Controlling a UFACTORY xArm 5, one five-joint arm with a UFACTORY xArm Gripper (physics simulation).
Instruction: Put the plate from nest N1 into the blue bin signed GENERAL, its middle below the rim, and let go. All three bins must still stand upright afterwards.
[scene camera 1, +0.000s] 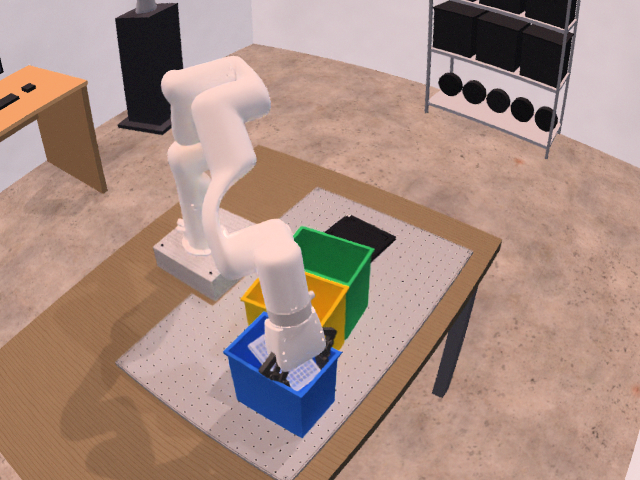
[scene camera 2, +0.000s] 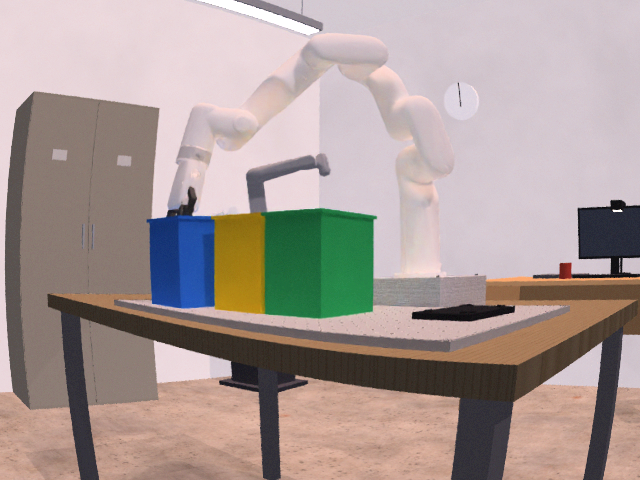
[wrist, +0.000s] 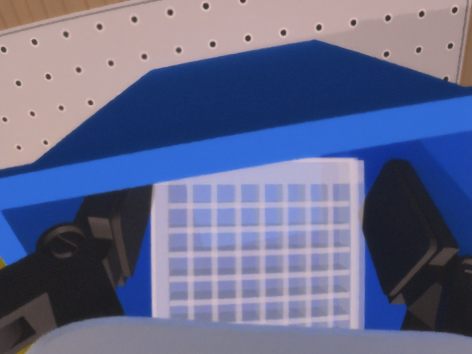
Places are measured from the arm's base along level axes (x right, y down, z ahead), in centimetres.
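Where they show: gripper, fingertip midpoint: (scene camera 1: 305, 381) (scene camera 2: 173, 240) (wrist: 265, 174); arm's base at its link origin: (scene camera 1: 205, 241) (scene camera 2: 420, 277).
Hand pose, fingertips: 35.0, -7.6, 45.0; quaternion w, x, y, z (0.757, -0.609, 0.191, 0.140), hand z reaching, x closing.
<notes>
Each offset is from my fingertips to the top centre of the thing, as dx, dy, dz. Level surfaces: height alone.
My gripper (scene camera 1: 300, 357) (scene camera 2: 180, 210) (wrist: 265, 174) is shut on the white gridded plate (scene camera 1: 303, 374) (wrist: 257, 260), with one dark finger at each long side. The plate is tilted in the mouth of the blue bin {-1.5, -5.0, -5.6} (scene camera 1: 268, 392) (scene camera 2: 170, 263) (wrist: 225, 100). In the wrist view the bin's rim covers the plate's far edge, so that end is below the rim. How deep its middle sits is hard to tell. The plate does not show clearly in scene camera 2. The blue bin stands upright; the word on its sign does not show.
The yellow bin {-16.9, -4.4, -9.8} (scene camera 1: 339, 310) (scene camera 2: 239, 263) stands upright beside the blue bin, and the green bin {-29.9, -4.4, -9.1} (scene camera 1: 360, 294) (scene camera 2: 320, 263) stands upright beyond it. A flat black holder {-57.6, +12.1, -11.1} (scene camera 1: 361, 235) (scene camera 2: 465, 312) lies past the green bin on the perforated board {dy +13.5} (scene camera 1: 413, 289) (scene camera 2: 392, 330).
</notes>
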